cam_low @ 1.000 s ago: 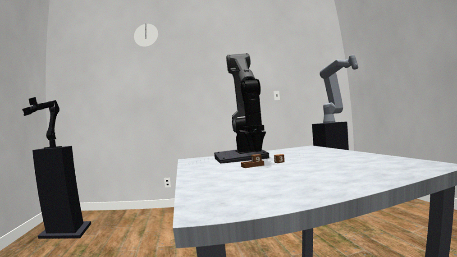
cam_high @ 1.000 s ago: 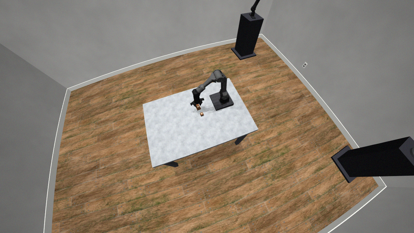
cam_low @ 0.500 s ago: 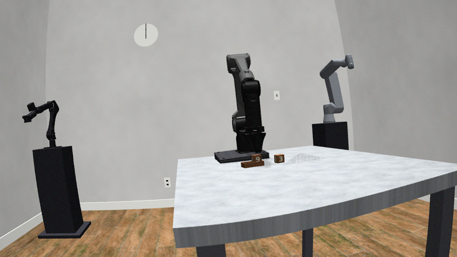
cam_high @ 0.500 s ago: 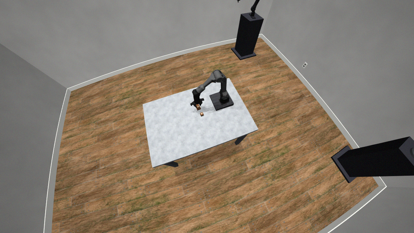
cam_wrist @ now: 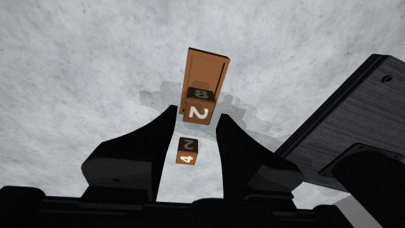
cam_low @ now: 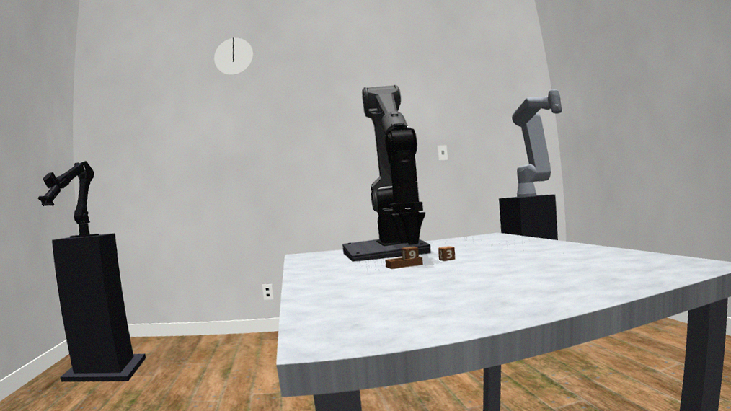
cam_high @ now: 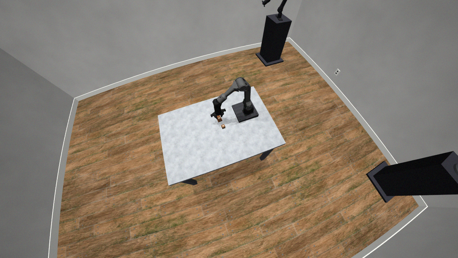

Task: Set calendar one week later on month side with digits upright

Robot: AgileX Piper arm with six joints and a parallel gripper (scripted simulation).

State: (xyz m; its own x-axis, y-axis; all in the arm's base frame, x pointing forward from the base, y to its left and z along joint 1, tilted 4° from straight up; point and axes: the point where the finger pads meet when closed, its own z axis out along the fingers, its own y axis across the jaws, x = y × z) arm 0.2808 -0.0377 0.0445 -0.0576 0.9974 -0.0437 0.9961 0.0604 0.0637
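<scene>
Now: the tray 2 cm to the right of my hand and 4 cm below it. The rest, counted from my hand: brown cube 1 cm behind, 9 cm to the left, 4 cm below.
</scene>
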